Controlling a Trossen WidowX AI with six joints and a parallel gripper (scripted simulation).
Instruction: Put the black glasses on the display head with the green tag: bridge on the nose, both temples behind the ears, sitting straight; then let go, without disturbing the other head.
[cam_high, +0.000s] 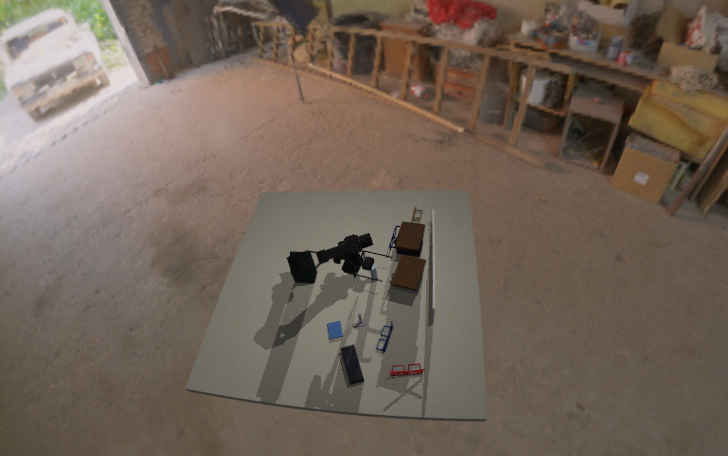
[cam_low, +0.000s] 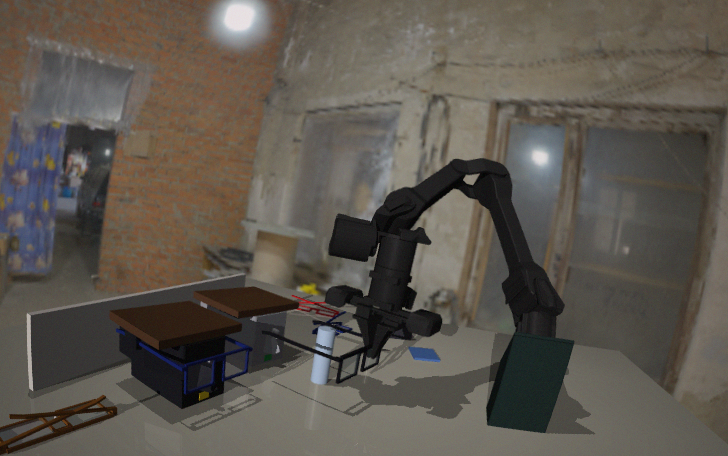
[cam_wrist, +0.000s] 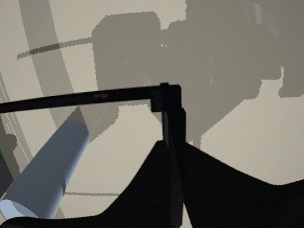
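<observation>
Right now the pale blue cylinder is 80 mm ahead of my gripper tip, 20 mm below it and 10 mm to the left of it. Also, from my gripper tip: black head (210 mm to the left, 210 mm ahead, 10 mm below); blue cloth (290 mm to the right, 60 mm below, 60 mm behind); stand (240 mm to the right, 60 mm ahead, 40 mm below).
</observation>
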